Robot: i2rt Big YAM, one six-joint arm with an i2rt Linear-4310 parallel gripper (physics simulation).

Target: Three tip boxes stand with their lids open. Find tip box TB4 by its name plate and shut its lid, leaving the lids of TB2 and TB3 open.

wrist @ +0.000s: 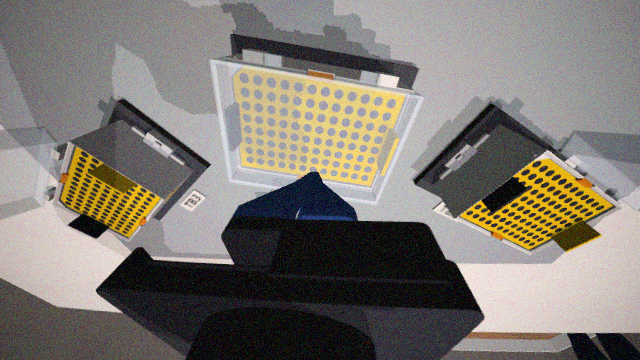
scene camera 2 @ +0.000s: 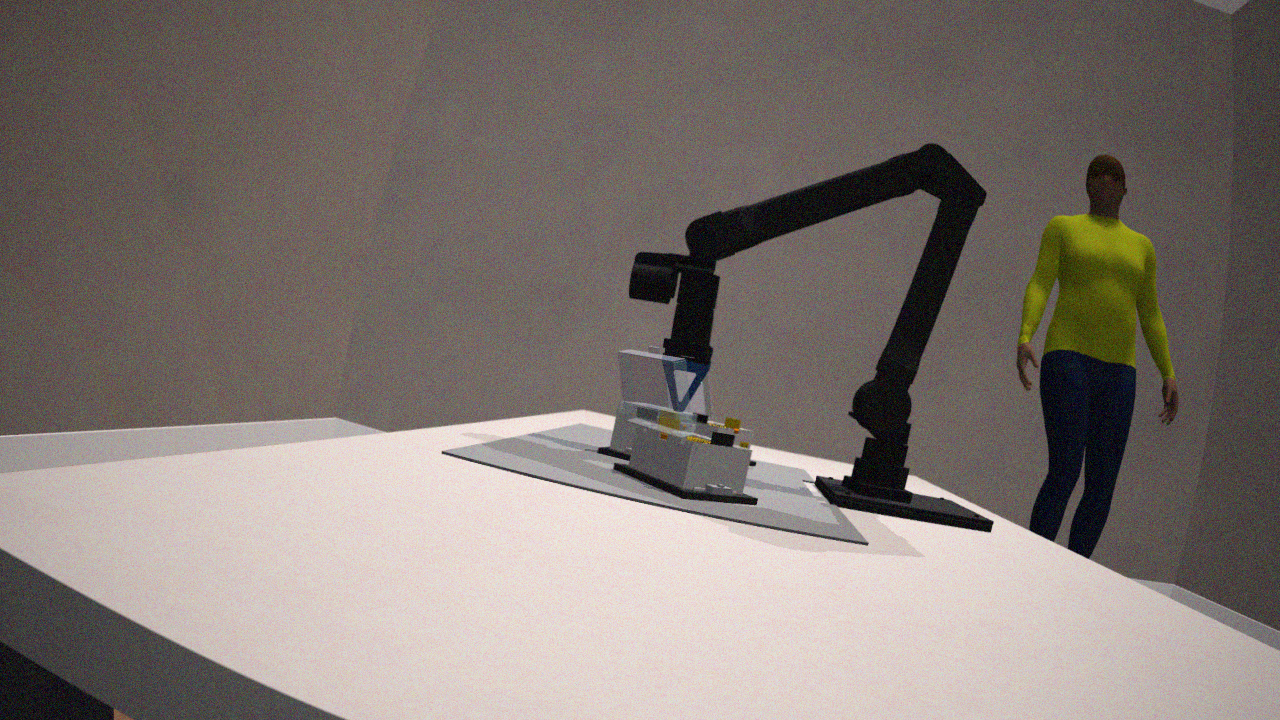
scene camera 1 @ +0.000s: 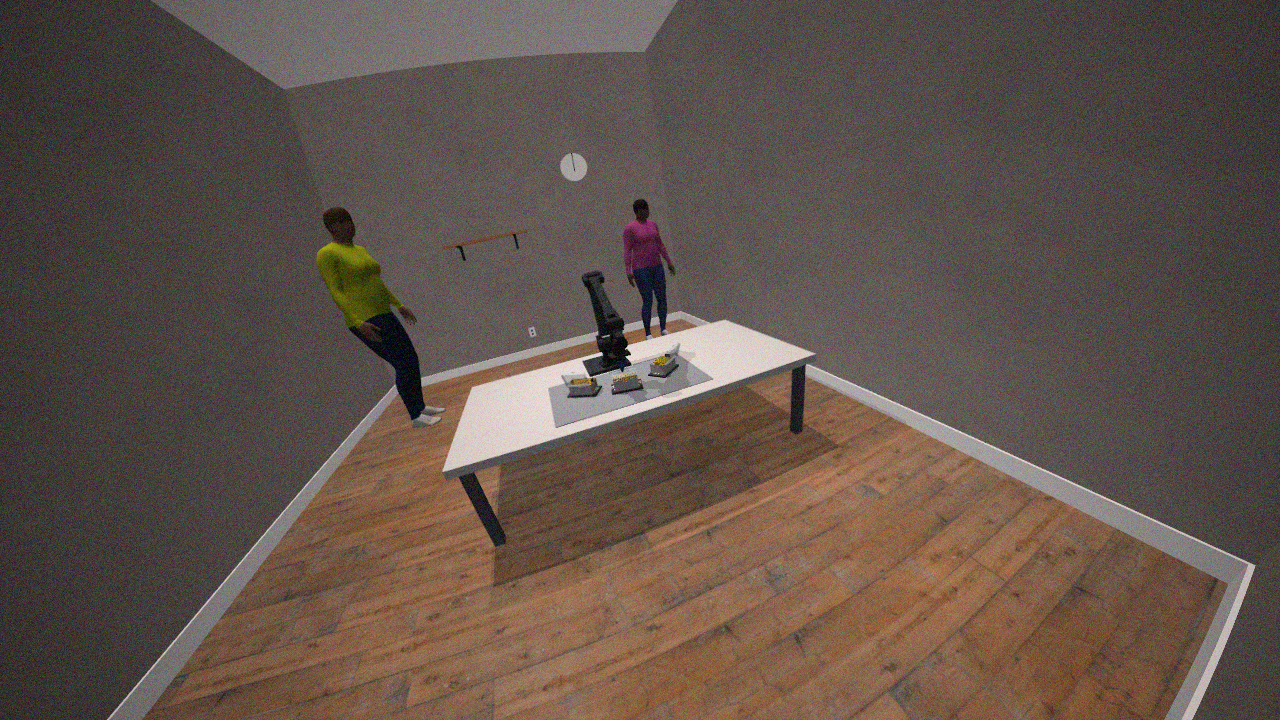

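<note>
The middle tip box has its clear lid lying over its yellow rack; whether the lid is fully seated is unclear, and its name plate is hidden. In the wrist view, the left box stands open beside a plate that appears to read TB3, though blurred. The right box is also open; its plate is mostly hidden and unreadable. My gripper is shut and empty, its blue fingertips pointing down at the middle lid's edge nearest my arm's base. I cannot tell whether they touch.
The boxes stand on a grey mat on the white table. My arm's black base is behind them. Two people, in yellow and pink, stand beyond the table.
</note>
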